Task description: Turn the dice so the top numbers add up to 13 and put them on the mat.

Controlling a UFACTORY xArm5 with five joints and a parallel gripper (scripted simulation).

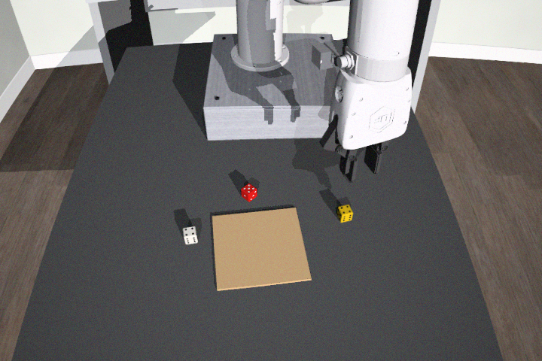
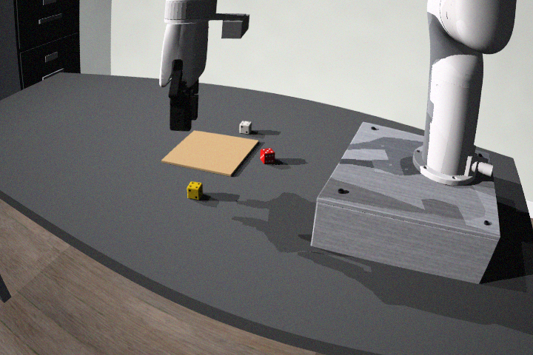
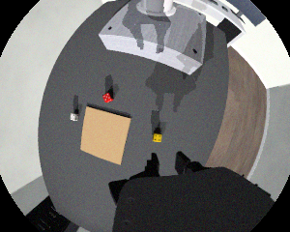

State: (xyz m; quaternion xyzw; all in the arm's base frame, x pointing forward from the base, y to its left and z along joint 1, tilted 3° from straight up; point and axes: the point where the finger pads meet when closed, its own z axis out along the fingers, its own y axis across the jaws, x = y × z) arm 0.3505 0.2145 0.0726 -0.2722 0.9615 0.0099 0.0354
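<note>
My hand is 1 cm past the yellow die, 1 cm to the left of it and 13 cm above it. Also, from my hand: red die 3 cm behind, 17 cm to the right, 13 cm below; then tan mat 7 cm ahead, 14 cm to the right, 14 cm below; then white die 8 cm ahead, 25 cm to the right, 13 cm below.
</note>
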